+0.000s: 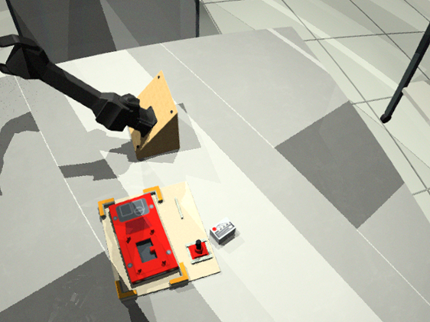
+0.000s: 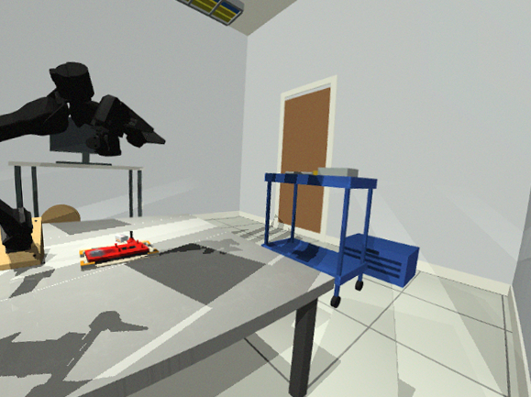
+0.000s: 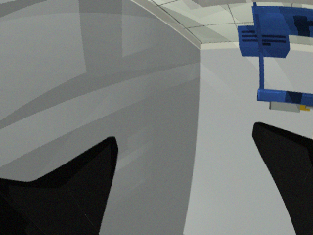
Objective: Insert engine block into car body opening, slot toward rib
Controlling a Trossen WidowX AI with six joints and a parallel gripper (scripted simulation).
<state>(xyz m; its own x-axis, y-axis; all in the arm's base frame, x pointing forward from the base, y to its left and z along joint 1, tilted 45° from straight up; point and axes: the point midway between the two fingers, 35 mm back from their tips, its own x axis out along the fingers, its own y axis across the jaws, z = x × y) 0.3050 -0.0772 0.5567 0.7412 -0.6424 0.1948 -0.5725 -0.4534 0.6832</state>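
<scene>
My gripper tip is now 20 mm short of the grey engine block, 550 mm to the right of it and 400 mm above it.
</scene>
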